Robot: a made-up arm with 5 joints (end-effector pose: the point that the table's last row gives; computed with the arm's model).
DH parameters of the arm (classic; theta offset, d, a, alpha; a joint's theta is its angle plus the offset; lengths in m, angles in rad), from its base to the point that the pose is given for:
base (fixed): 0 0.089 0 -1.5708
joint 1: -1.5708 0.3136 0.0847 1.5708
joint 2: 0 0.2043 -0.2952 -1.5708
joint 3: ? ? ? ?
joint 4: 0 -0.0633 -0.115 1.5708
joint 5: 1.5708 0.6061 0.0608 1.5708
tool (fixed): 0 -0.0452 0 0
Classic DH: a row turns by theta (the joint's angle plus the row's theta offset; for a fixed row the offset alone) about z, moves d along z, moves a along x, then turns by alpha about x.
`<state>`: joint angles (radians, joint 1 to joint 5).
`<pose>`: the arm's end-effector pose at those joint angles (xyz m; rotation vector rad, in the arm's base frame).
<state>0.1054 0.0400 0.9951 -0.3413 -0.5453</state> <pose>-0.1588 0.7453 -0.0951 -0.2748 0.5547 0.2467</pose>
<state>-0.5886 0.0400 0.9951 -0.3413 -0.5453</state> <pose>-0.0043 0.7453 -0.1541 -0.3382 -0.1315 0.1369</pose>
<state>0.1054 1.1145 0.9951 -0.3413 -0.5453</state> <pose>-0.1831 0.2690 -0.3245 -1.3431 0.6331 0.0359</pose>
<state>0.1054 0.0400 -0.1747 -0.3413 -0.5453</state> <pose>-0.2199 0.7471 -0.0451 -0.3742 -0.6082 0.0980</pose>
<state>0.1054 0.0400 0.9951 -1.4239 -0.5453</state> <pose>-0.4235 0.1769 -0.2083 -1.0156 0.4779 1.0535</pose>
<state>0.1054 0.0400 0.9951 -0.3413 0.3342</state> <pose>-0.2203 0.7267 -0.0888 -0.3810 1.4233 0.1144</pose>
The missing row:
joint 3: 0 -0.0875 0.3884 -1.5708
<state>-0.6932 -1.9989 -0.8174 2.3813 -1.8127</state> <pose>-0.3443 0.2884 -0.8101 -1.6024 -0.9140 0.7920</pose>
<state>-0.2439 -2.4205 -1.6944 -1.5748 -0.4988</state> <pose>-0.0232 0.6450 0.2226 0.4111 0.1575 -1.5996</pose>
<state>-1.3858 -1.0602 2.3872 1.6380 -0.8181</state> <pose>0.5222 1.2004 0.4718 0.8887 0.7007 -0.3258</pose>
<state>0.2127 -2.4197 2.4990 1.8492 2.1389</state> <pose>0.6606 1.0782 0.7394 0.1379 -0.4020 -0.7676</pose>
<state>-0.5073 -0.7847 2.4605 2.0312 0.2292</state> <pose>0.7818 0.9263 -0.4085 1.4446 2.1444 -1.1277</pose>
